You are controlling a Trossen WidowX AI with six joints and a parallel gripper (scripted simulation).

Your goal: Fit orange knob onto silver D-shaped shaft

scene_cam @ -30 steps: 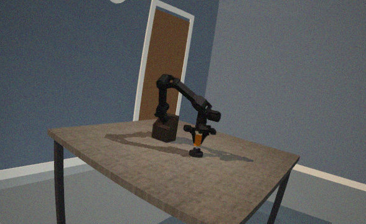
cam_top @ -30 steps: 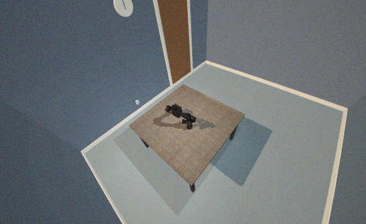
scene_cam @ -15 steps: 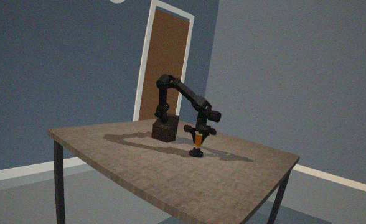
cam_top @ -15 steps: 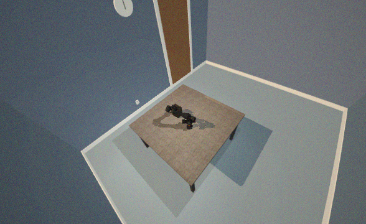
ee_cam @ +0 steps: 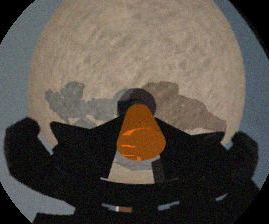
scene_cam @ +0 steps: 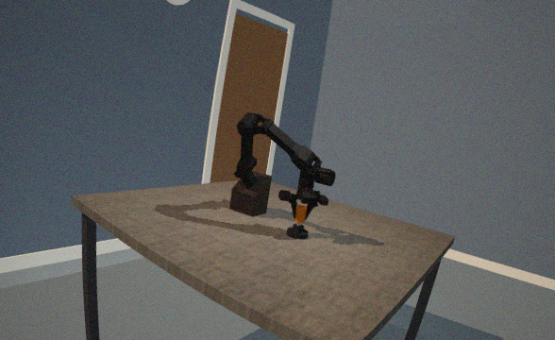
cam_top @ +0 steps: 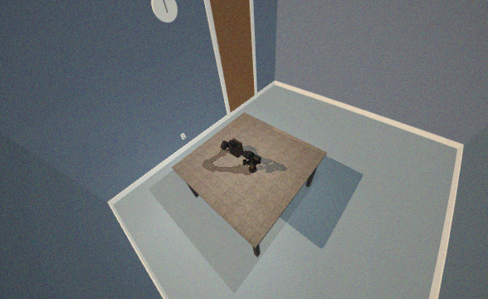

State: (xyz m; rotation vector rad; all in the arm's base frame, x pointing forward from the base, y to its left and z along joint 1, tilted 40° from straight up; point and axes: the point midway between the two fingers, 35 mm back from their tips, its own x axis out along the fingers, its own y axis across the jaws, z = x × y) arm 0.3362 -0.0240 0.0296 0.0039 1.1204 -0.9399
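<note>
Now: the dark round pedestal 40 mm below my gripper tip. Also, from my gripper tip: orange knob 30 mm above.
</note>
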